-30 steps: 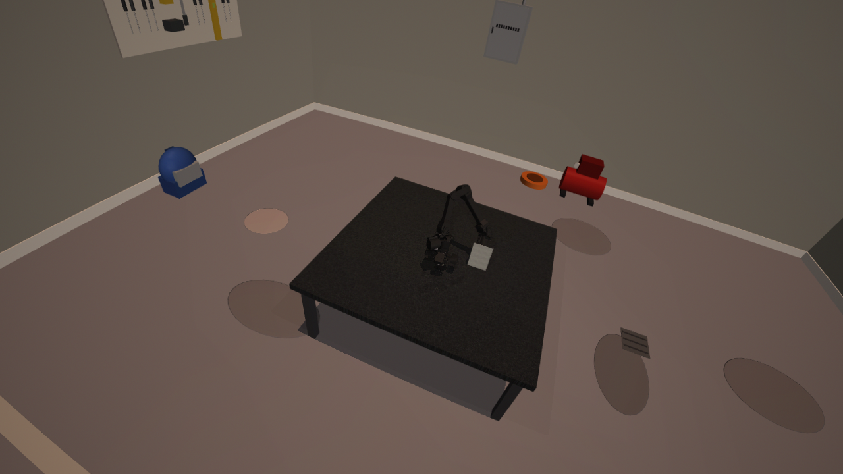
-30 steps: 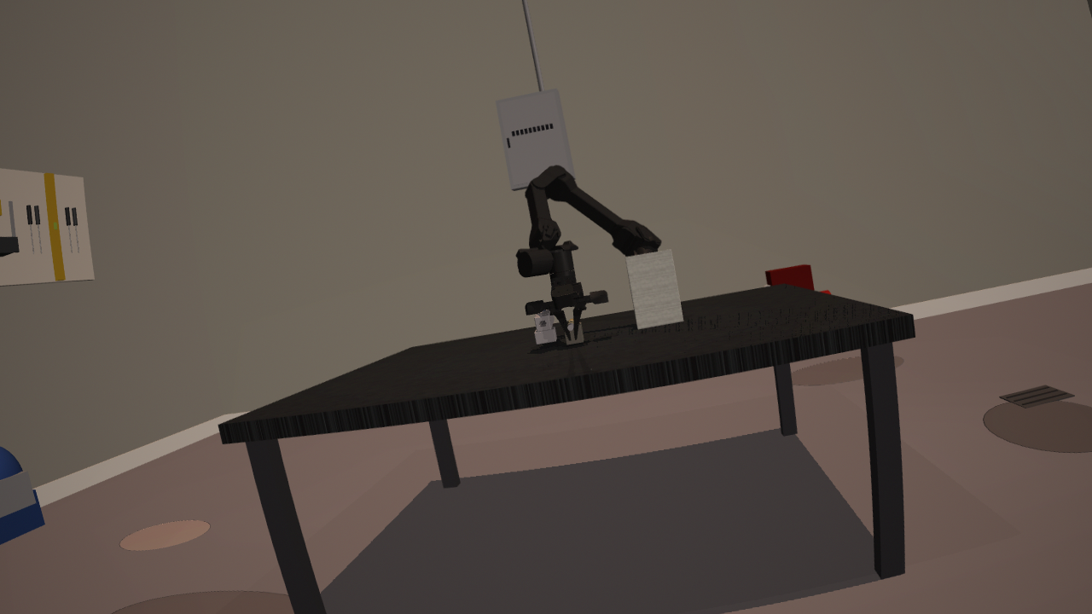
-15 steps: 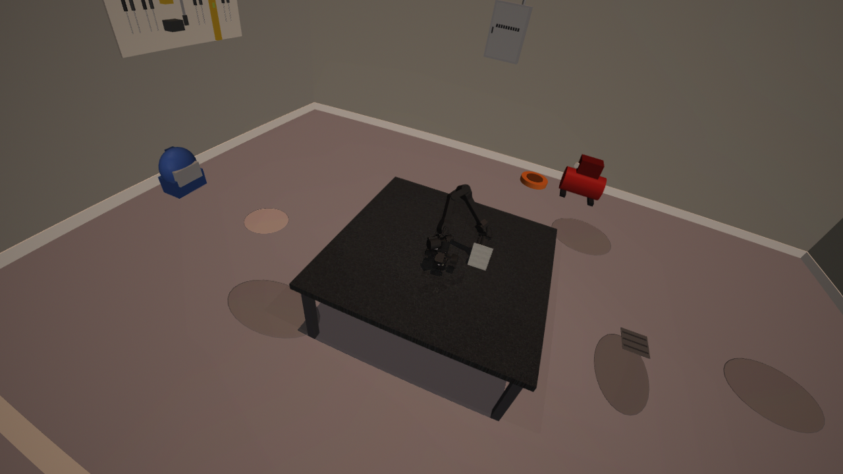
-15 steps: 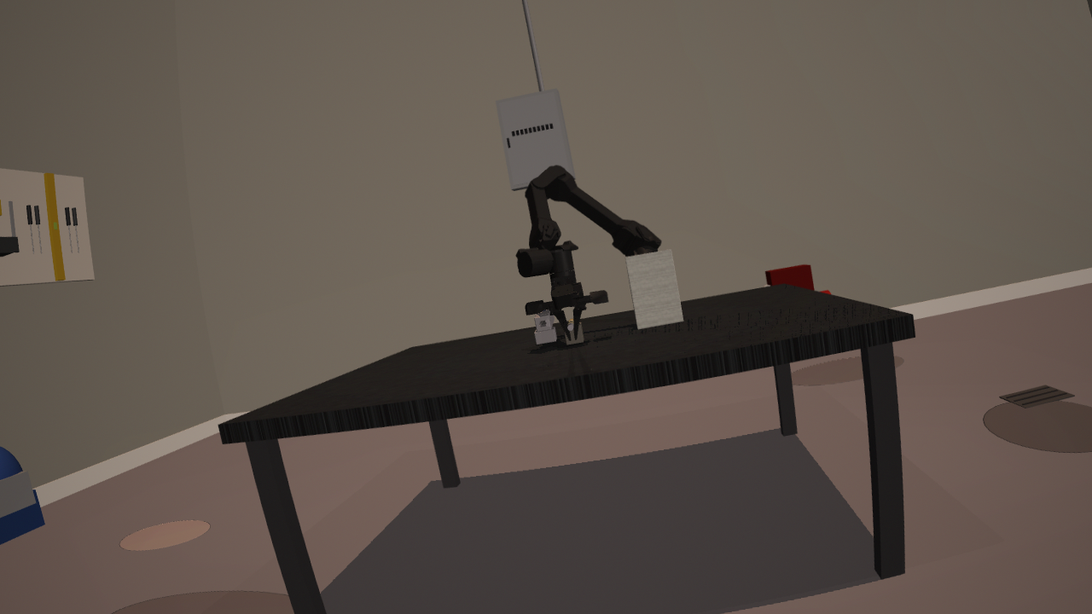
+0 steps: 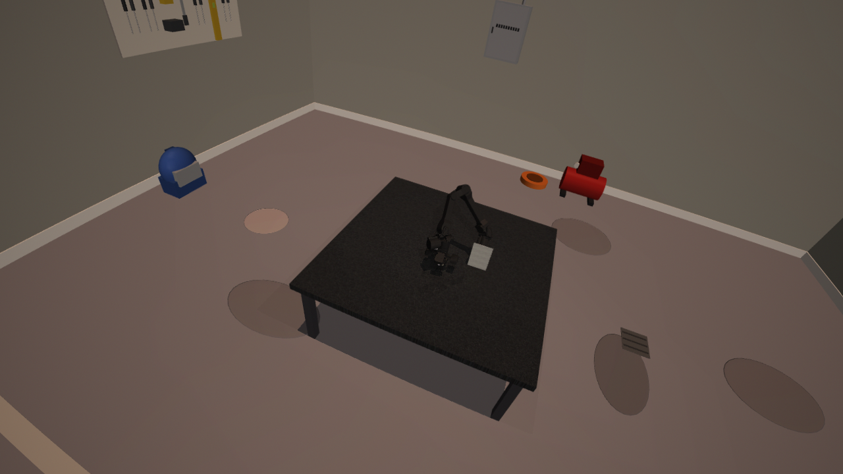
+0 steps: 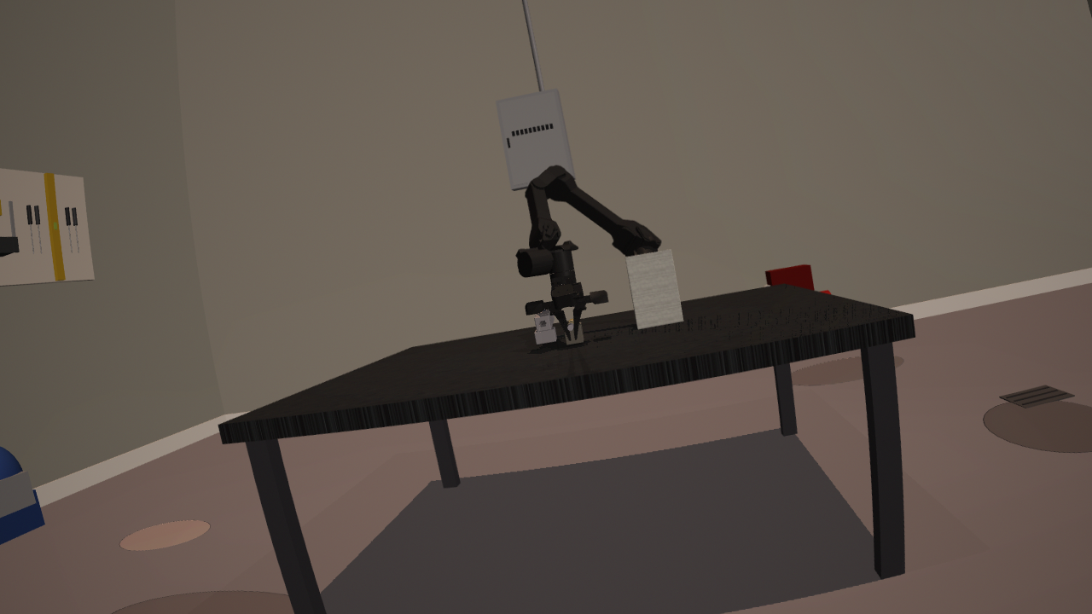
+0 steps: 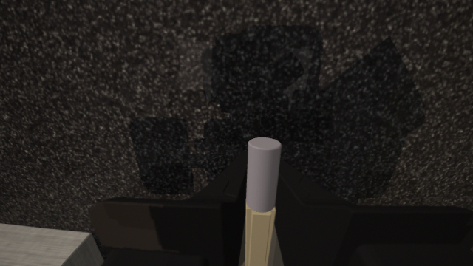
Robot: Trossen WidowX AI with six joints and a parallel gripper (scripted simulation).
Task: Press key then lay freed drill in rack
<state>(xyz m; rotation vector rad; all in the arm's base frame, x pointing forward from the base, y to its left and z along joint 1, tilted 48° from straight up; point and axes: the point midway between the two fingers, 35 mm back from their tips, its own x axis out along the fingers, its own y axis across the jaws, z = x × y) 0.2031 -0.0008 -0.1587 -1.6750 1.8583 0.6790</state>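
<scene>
The v-shaped rack is 50 mm to the right of my gripper tip and 10 mm above it. Also, from my gripper tip: thin dark drill 60 mm ahead, 260 mm to the right, 40 mm above; grey block 60 mm ahead, 220 mm to the right, 40 mm above.
</scene>
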